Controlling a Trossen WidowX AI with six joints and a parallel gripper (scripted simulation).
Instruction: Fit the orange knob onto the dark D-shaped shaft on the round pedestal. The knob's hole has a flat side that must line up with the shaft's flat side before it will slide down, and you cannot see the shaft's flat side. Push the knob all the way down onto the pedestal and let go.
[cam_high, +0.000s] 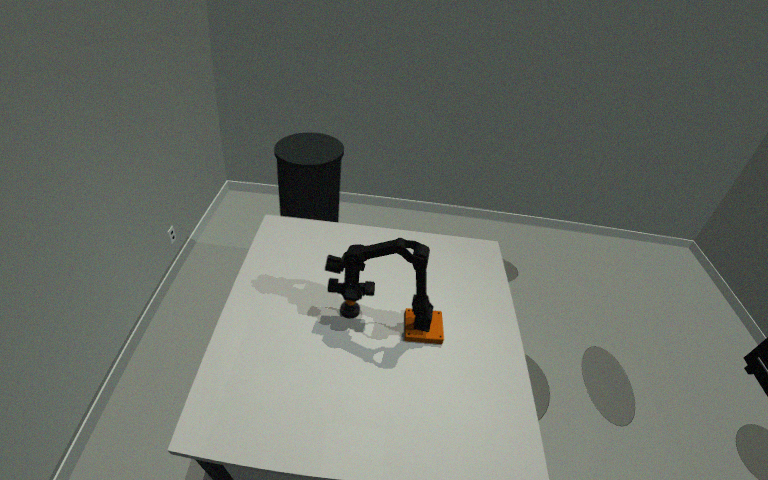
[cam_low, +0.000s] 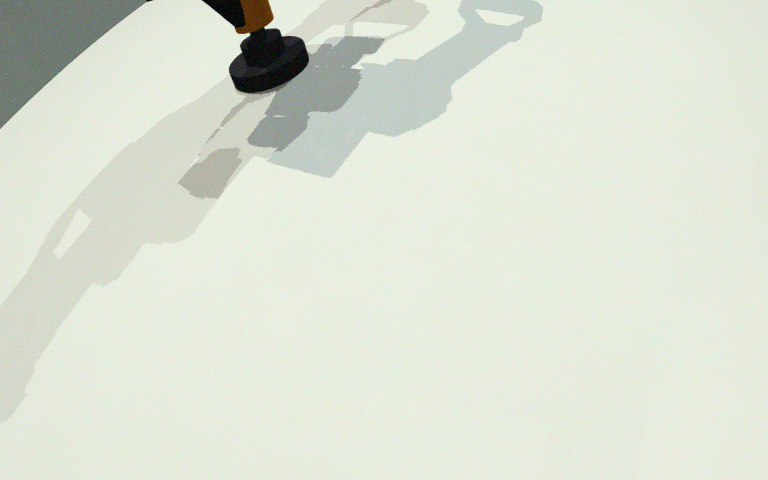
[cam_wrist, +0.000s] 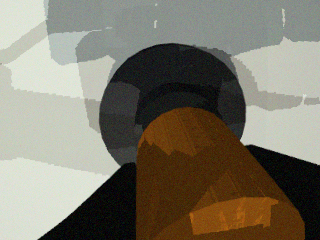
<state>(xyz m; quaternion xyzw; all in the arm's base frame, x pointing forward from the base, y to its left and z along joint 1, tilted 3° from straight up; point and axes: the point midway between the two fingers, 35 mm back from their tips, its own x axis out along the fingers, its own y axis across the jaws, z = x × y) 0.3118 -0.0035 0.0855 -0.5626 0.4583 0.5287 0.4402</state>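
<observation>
Now: the orange knob 2 cm above my gripper tip. Also, from my gripper tip: dark round pedestal: 4 cm below.
</observation>
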